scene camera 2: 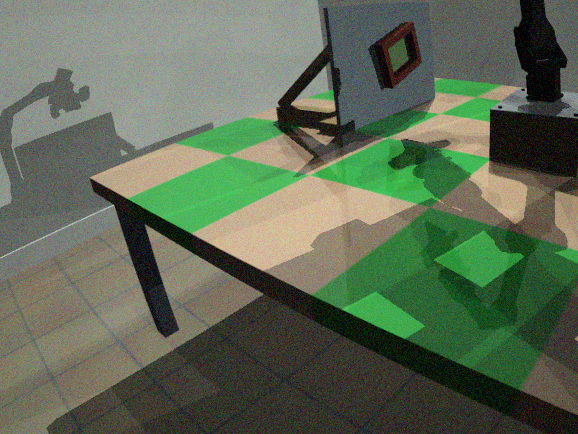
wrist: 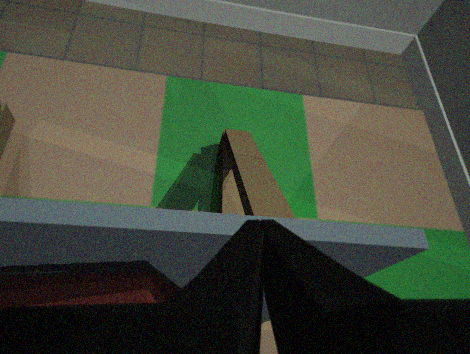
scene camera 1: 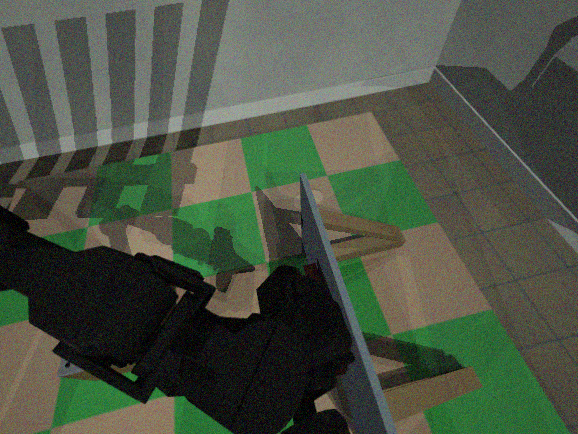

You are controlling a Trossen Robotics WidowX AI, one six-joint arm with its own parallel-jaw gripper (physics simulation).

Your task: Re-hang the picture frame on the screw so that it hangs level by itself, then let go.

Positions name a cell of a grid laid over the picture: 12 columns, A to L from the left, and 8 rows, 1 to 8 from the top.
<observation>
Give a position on a wooden brace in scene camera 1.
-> I8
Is my gripper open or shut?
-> Shut.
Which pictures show my gripper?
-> The wrist view and scene camera 1 only.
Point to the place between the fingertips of my gripper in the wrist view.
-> At G6
</observation>
